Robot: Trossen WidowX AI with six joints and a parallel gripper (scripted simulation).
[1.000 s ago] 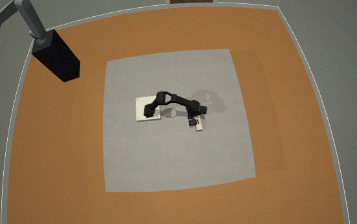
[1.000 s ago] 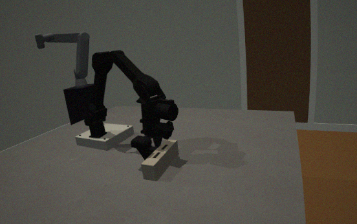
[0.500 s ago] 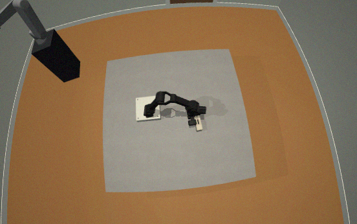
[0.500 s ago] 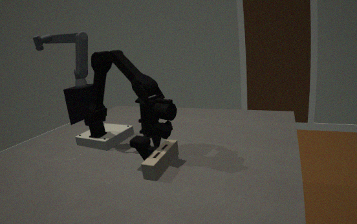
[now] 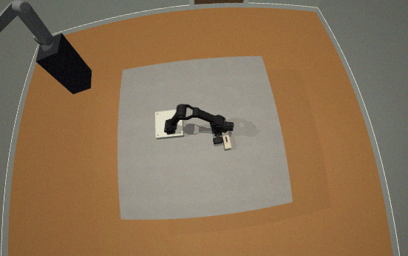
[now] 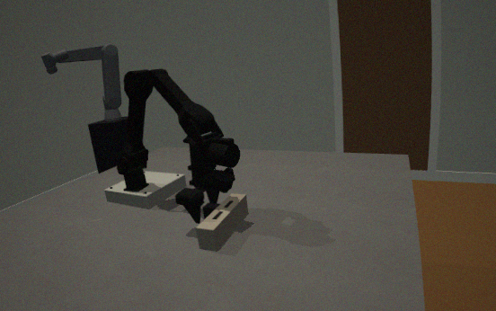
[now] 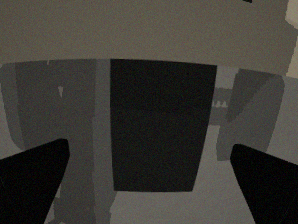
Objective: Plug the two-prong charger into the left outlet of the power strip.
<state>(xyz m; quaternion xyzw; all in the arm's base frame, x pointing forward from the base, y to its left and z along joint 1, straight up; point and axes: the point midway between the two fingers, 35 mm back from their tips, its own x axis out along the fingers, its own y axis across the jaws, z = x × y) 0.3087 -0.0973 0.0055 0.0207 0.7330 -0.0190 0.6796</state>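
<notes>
Right now the two-prong charger is 40 mm ahead of my gripper tip and 10 mm above it.
</notes>
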